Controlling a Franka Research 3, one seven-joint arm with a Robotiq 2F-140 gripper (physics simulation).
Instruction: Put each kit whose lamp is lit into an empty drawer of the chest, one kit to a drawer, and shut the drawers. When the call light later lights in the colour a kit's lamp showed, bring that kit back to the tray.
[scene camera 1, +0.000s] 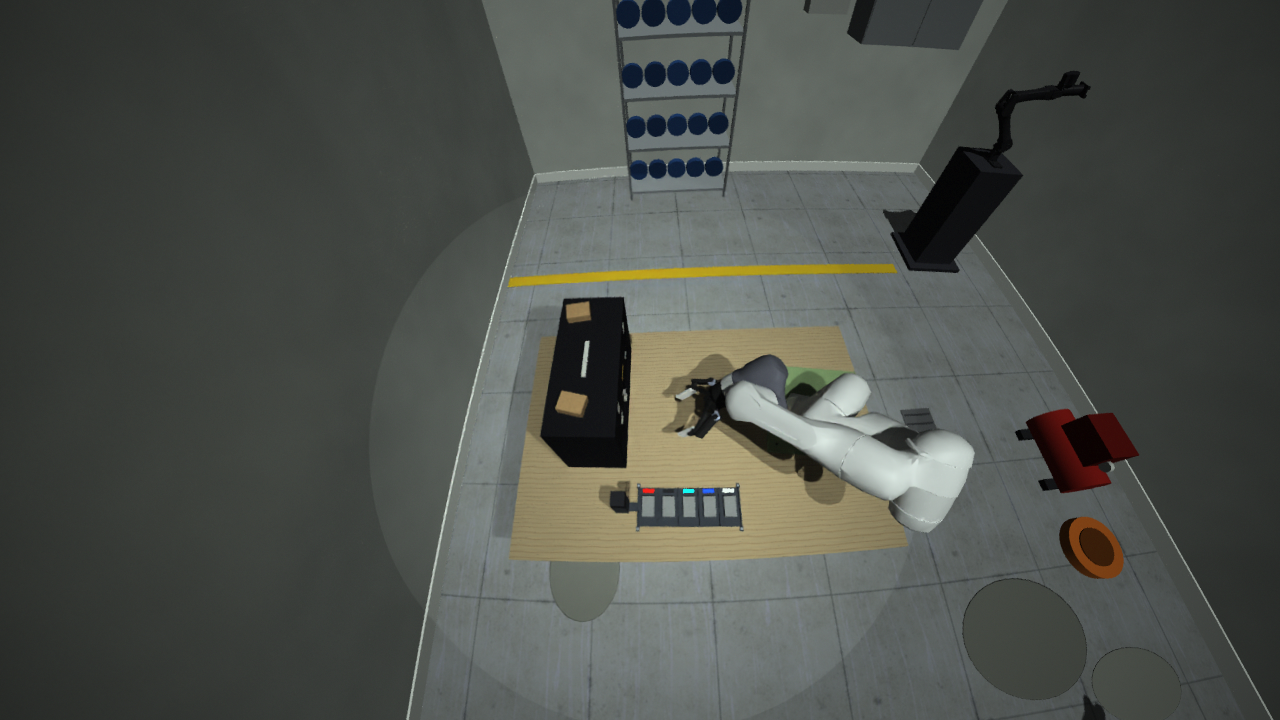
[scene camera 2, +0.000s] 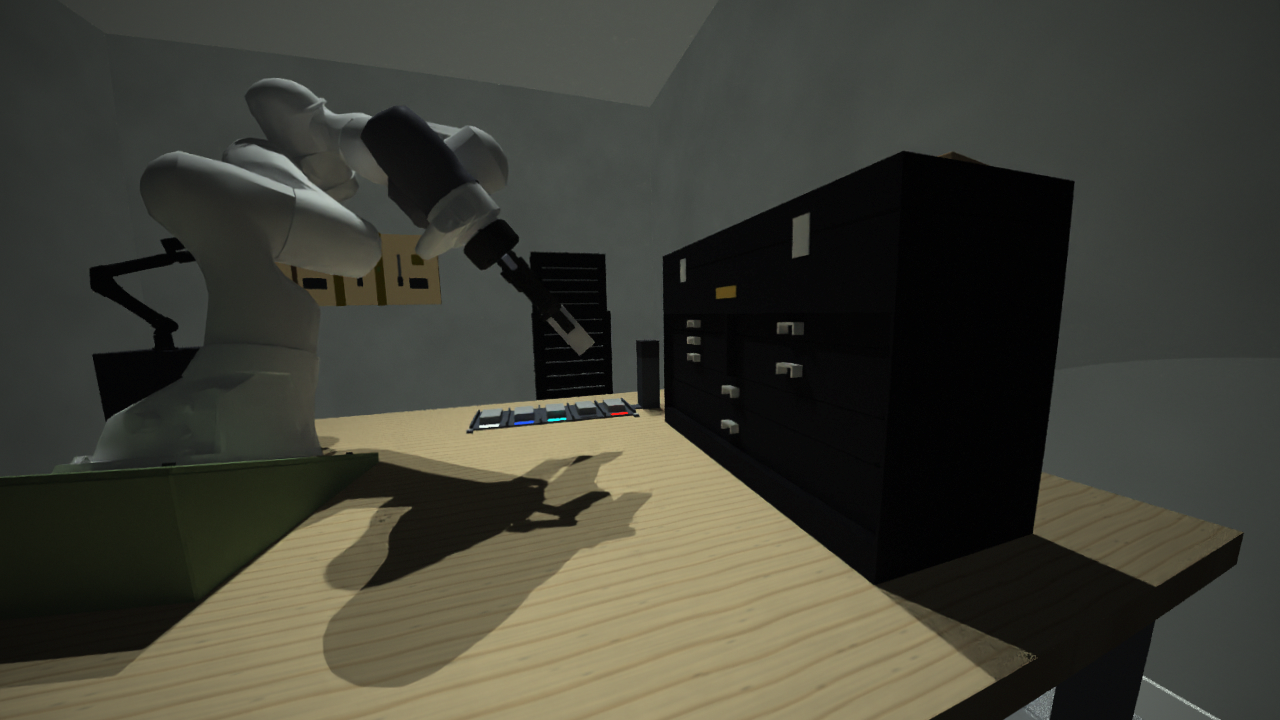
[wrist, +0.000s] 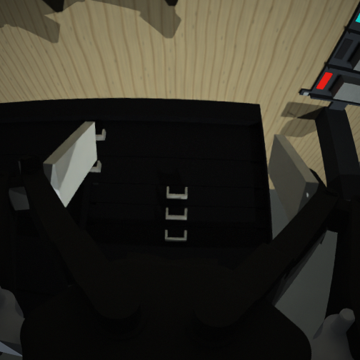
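Observation:
The black chest (scene camera 1: 605, 367) (scene camera 2: 971, 358) (wrist: 225, 145) stands at the table's far side from the arm; its drawers look shut. Its pale handles include a column of three, whose middle handle (scene camera 2: 693, 340) (wrist: 176, 215) shows between the fingers in the wrist view. The tray (scene camera 1: 689, 523) holds several kits in a row, their lamps red (scene camera 1: 648, 490) (scene camera 2: 619, 413) (wrist: 324, 80), dark, cyan (scene camera 1: 688, 490) (scene camera 2: 556, 419), blue (scene camera 1: 708, 490) (scene camera 2: 524, 422) and white (scene camera 1: 727, 490) (scene camera 2: 488, 426). My gripper (scene camera 1: 685, 413) (scene camera 2: 577, 335) (wrist: 182, 145) is open and empty, above the table, apart from the chest front.
A dark unlit post (scene camera 1: 619, 501) (scene camera 2: 648, 374) (wrist: 342, 145) stands beside the tray's red-lamp end, near the chest. Two brown boxes (scene camera 1: 578, 311) (scene camera 1: 571, 403) lie on the chest's top. The arm's green base (scene camera 2: 187, 528) stands on the table (scene camera 1: 572, 537) (scene camera 2: 680, 617).

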